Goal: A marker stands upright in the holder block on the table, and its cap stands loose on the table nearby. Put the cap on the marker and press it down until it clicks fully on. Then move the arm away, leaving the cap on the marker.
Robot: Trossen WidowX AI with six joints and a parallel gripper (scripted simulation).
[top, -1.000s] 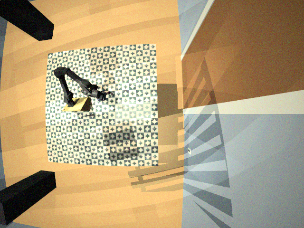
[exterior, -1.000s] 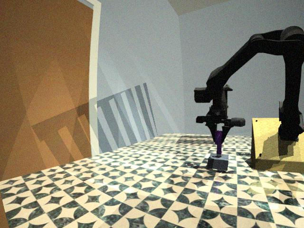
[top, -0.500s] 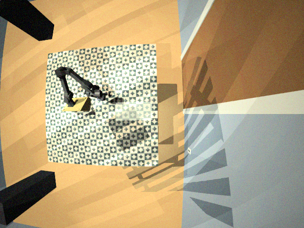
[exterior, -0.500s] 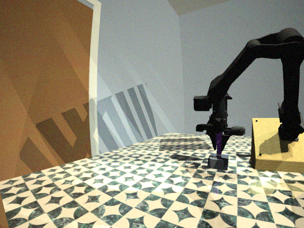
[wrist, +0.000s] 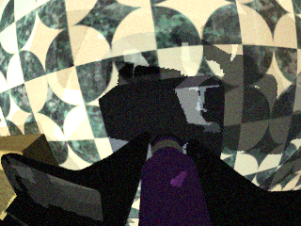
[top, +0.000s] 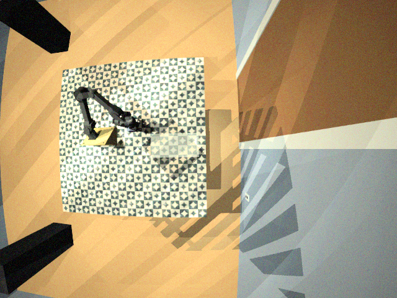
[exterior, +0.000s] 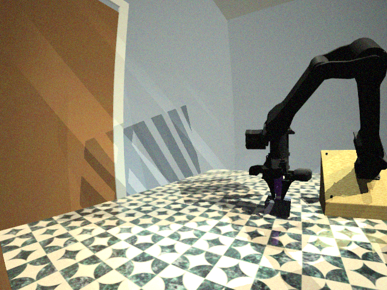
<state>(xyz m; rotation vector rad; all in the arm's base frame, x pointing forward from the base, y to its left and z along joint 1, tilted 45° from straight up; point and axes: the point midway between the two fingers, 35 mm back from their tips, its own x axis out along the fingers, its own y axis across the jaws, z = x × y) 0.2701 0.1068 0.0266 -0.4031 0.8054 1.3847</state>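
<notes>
The grey holder block lies 2 cm below my gripper tip. From my gripper tip the other things lie so: purple cap: 5 cm above, 1 cm to the right.
</notes>
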